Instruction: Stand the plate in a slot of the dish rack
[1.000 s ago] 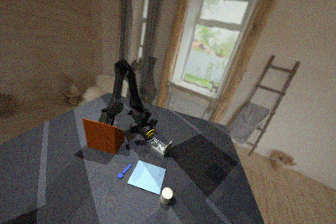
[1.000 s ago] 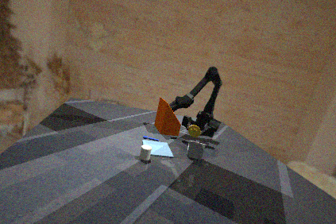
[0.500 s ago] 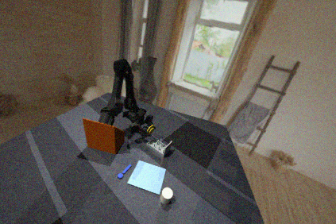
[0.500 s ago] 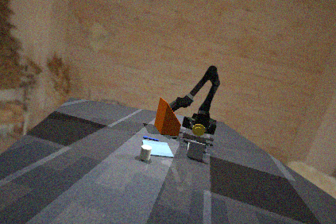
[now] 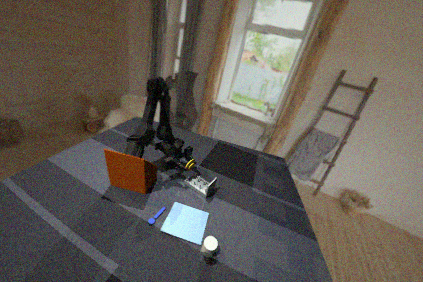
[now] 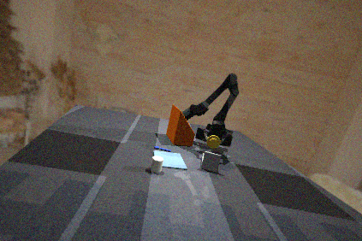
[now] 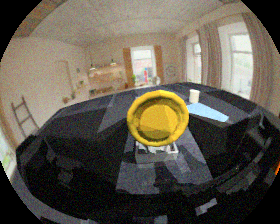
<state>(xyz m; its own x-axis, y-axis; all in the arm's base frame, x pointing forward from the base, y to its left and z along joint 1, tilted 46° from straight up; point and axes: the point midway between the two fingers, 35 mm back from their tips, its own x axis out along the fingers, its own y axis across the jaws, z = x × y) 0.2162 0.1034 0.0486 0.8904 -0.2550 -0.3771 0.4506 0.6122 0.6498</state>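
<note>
Right now my gripper tip is 7 cm above the dish rack, 6 cm short of it and 3 cm to the left of it. The rest, counted from my gripper tip: light blue sheet: 22 cm to the right, 9 cm below, 4 cm ahead; then blue spoon: 23 cm to the right, 9 cm below, 8 cm behind; then yellow plate: 1 cm behind.
</note>
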